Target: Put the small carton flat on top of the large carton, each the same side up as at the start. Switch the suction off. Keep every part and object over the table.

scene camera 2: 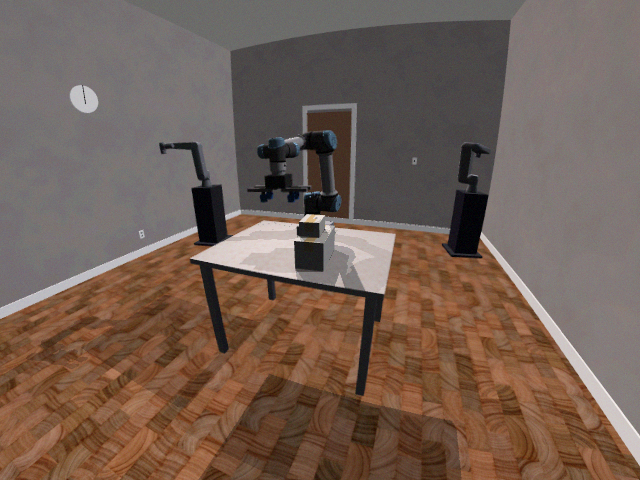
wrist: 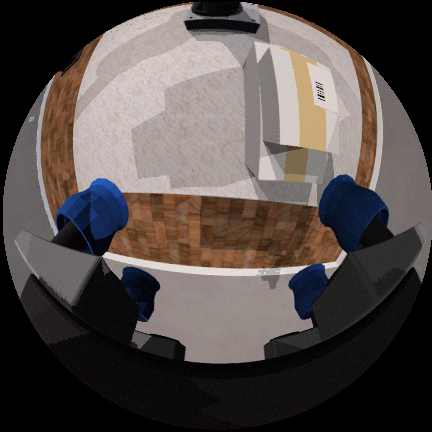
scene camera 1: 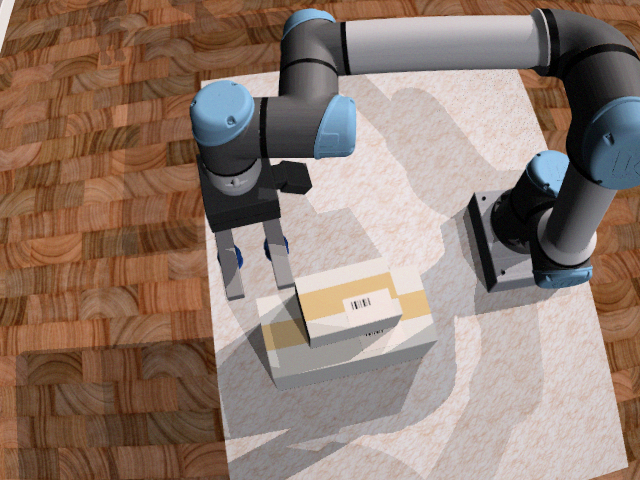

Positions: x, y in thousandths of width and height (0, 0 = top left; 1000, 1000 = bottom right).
Scene:
The suction head (wrist: 230, 490) is 0.07 m from the lens. A small carton (wrist: 691, 235) is 0.22 m from the lens. A large carton (wrist: 619, 372): 0.28 m from the lens. The marked spots on the large carton and the suction head are 0.26 m apart.

